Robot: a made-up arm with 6 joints. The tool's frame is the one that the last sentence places. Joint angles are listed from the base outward.
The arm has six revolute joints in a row. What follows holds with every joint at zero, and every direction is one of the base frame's.
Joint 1 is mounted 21.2 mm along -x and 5.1 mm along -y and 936.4 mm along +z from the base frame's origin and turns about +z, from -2.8 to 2.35 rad.
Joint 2 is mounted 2.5 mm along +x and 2.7 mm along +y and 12.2 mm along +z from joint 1 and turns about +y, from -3.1 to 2.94 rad.
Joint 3 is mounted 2.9 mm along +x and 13.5 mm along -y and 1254.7 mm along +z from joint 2 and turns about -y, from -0.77 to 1.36 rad.
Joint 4 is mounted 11.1 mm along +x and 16.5 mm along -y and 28.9 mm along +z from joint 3 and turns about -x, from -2.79 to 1.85 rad.
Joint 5 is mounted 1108.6 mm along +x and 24.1 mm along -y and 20.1 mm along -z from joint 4 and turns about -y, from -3.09 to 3.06 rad.
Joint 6 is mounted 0.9 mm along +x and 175.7 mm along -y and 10.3 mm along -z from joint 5 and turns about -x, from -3.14 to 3.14 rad.
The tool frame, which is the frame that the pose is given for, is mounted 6.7 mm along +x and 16.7 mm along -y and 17.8 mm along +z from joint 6; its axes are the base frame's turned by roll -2.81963, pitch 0.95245 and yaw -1.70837 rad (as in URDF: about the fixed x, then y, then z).
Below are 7 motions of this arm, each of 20 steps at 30 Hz.
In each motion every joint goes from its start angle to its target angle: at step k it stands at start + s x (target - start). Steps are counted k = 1, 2, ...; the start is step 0. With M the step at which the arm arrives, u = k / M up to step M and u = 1 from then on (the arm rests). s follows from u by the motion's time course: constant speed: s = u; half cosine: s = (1 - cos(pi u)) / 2; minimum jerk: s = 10 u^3 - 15 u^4 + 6 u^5.
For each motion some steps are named. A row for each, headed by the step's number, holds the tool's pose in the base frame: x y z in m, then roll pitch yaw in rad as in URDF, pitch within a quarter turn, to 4 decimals.
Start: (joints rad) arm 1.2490 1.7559 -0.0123 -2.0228 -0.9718 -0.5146
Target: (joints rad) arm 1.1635 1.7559 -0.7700 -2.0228 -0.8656 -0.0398
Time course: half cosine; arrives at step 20
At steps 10, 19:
10: 0.0676 0.4838 -0.1429 2.4286 -0.7868 2.2233
19: -0.0122 0.2356 0.1859 2.7010 -0.6742 2.1935

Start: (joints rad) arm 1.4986 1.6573 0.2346 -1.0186 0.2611 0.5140
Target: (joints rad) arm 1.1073 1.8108 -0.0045 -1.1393 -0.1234 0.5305
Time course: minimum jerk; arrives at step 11
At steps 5, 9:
5: 0.3457 1.0092 -0.3655 2.0962 -0.0514 -1.7448
9: 0.4261 0.6817 -0.4078 1.9031 -0.3499 -1.9960

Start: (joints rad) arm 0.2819 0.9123 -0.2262 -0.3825 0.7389 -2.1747
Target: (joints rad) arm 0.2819 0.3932 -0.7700 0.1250 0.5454 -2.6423
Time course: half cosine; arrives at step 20
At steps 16, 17, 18, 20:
16: 0.9999 0.0565 1.0311 1.0438 -0.3548 1.7519
17: 0.9790 0.0503 1.0437 1.0550 -0.3607 1.7560
18: 0.9636 0.0458 1.0526 1.0632 -0.3648 1.7588
20: 0.9509 0.0421 1.0596 1.0700 -0.3681 1.7609

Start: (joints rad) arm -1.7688 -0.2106 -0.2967 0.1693 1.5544 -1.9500
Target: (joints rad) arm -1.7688 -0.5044 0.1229 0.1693 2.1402 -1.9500
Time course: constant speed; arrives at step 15
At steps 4, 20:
4: -0.4071 -0.7297 2.3278 -1.4168 0.1840 -0.4667
20: -0.3063 -0.2376 2.7744 -2.3373 -0.0538 -0.4563

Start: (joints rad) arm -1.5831 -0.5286 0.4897 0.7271 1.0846 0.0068
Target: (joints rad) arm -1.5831 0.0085 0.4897 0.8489 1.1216 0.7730
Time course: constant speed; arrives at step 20
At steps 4, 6, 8, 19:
4: -0.2110 -0.0452 3.0784 -1.0792 -0.6234 -2.8795
6: -0.2092 -0.1580 3.0732 -1.0824 -0.6164 -2.9440
8: -0.2074 -0.2706 3.0621 -1.0861 -0.6133 -3.0079
19: -0.1977 -0.8710 2.8950 -1.0906 -0.6640 2.9293

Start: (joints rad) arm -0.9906 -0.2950 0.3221 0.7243 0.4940 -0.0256
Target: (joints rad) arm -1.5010 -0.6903 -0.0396 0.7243 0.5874 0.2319
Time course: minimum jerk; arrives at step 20
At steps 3, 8, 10, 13, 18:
3: 0.0533 -0.4881 2.9312 -1.7719 -0.0230 -2.1847
8: -0.0755 -0.3622 2.8877 -1.7382 -0.0869 -2.3808
10: -0.1351 -0.2732 2.8525 -1.7145 -0.1253 -2.5057
13: -0.1913 -0.1372 2.7912 -1.6764 -0.1785 -2.6896
18: -0.2112 -0.0202 2.7295 -1.6403 -0.2213 -2.8497

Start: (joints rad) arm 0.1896 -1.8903 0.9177 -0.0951 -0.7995 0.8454
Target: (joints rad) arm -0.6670 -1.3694 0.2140 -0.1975 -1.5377 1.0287
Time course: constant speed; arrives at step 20
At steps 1, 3, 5, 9, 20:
1: -2.2091 -0.5530 1.0317 -0.8116 -0.0505 -1.2625
3: -2.2019 -0.3600 1.2219 -1.0051 -0.0285 -1.3607
5: -2.1592 -0.1727 1.4040 -1.1990 -0.0134 -1.4622
9: -1.9784 0.1610 1.7357 -1.5877 -0.0050 -1.6657
20: -1.0986 0.5742 2.3359 -2.6560 -0.0703 -2.1233

